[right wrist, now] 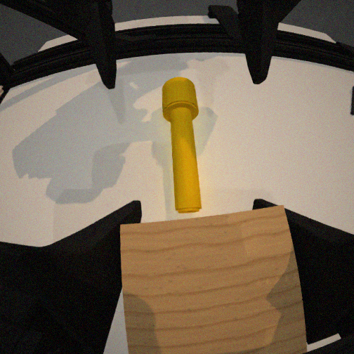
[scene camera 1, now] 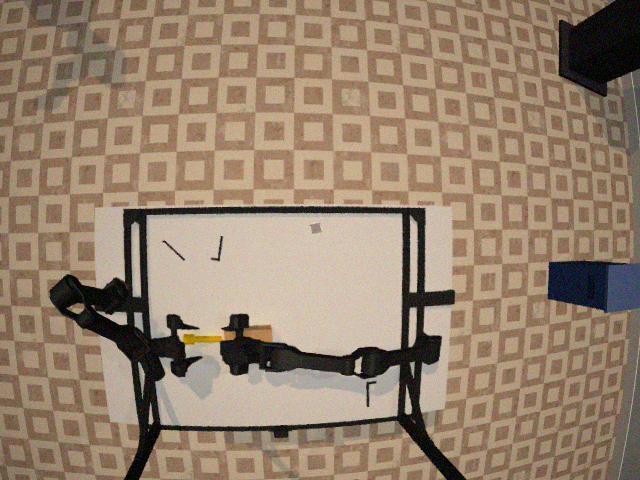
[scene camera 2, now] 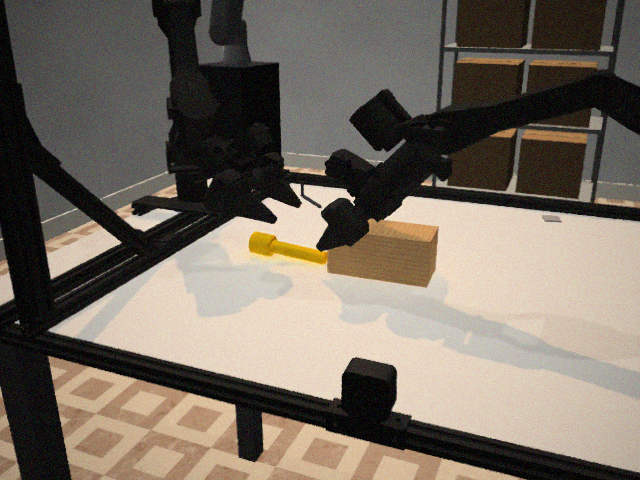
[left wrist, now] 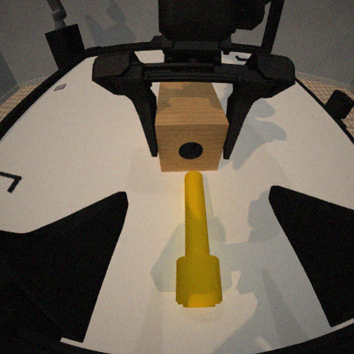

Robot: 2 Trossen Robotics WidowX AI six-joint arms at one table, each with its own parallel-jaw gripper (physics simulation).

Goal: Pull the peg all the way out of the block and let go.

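Places are measured from the left arm's base along level axes (x right, y back, z down), in centimetres.
Where they show: left gripper, between the fingertips: (scene camera 1: pixel 200 342) (scene camera 2: pixel 288 213); right gripper, between the fingertips: (scene camera 1: pixel 222 339) (scene camera 2: pixel 328 241); left arm's base, origin of its link: (scene camera 1: pixel 118 290) (scene camera 2: pixel 192 200); right arm's base, origin of its link: (scene camera 1: pixel 423 343).
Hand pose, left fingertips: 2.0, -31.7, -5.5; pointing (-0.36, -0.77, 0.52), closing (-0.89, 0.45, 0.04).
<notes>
Things, the pixels of their centre, and the offset from my left fingertips, as dx, dy, dz. "spot": a spot on its surface instead.
- yellow peg, middle of its body: (scene camera 2: pixel 288 249) (scene camera 1: pixel 202 339) +0.3, -0.1, +5.9
- wooden block, middle of its body: (scene camera 2: pixel 382 249) (scene camera 1: pixel 248 338) -6.8, -13.4, +3.9
- small grey square, a spot on its surface: (scene camera 2: pixel 551 218) (scene camera 1: pixel 315 229) spot: -47.0, -18.8, +7.1
The yellow peg (scene camera 1: pixel 202 338) (scene camera 2: pixel 299 251) (left wrist: pixel 196 215) (right wrist: pixel 185 155) lies on the white table, outside the wooden block (scene camera 1: pixel 259 333) (scene camera 2: pixel 382 263) (left wrist: pixel 191 107) (right wrist: pixel 210 280). Its thin end points at the block's holed face, with a small gap in the left wrist view; its thick head is farther from the block. My left gripper (scene camera 1: pixel 199 342) (scene camera 2: pixel 287 213) (left wrist: pixel 199 195) (right wrist: pixel 187 80) is wide open and empty, above and behind the peg's head. My right gripper (scene camera 1: pixel 225 341) (left wrist: pixel 189 157) (right wrist: pixel 198 206) is shut on the block, one finger on each side; its far finger is hidden in scene camera 2.
A black frame (scene camera 1: pixel 273 210) (scene camera 2: pixel 180 374) borders the white table. A small grey square (scene camera 1: pixel 315 227) (scene camera 2: pixel 551 218) (left wrist: pixel 60 87) and thin black angled pieces (scene camera 1: pixel 220 248) (scene camera 1: pixel 368 393) lie on it. A dark camera-like box (scene camera 2: pixel 368 387) sits on the near rail.
</notes>
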